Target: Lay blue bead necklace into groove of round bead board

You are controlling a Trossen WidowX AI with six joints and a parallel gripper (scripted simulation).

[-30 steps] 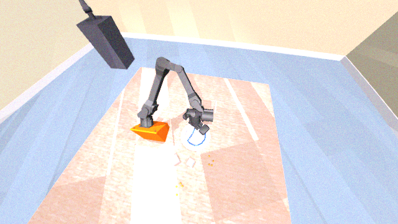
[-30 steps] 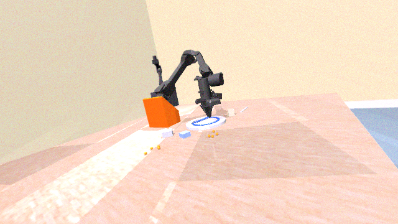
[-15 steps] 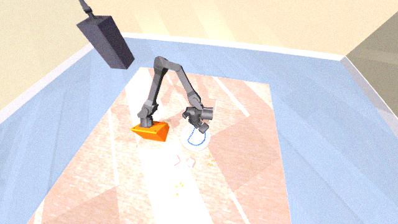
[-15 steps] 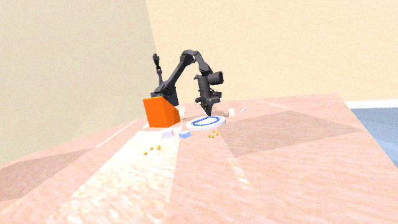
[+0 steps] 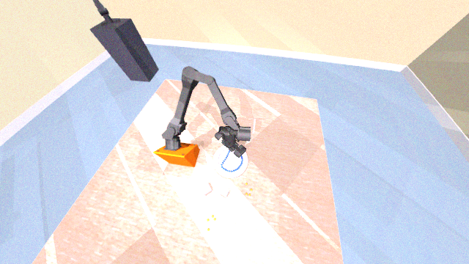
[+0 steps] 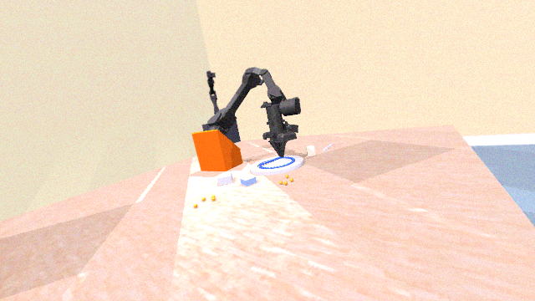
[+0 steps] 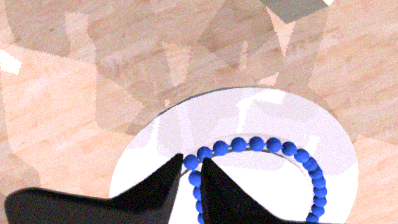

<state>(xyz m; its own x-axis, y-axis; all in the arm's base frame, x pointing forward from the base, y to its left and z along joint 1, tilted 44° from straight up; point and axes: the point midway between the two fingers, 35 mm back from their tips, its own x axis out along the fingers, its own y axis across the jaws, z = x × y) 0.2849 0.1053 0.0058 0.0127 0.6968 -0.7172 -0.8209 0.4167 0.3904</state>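
Right now the round white bead board is 1 cm ahead of my gripper tip, 6 cm to the right of it and 1 cm below it. Round my gripper tip: white stick: 13 cm ahead, 19 cm to the left, 1 cm below; light blue cube: 1 cm ahead, 23 cm to the right, 1 cm below; beige cube: 10 cm ahead, 7 cm to the left.
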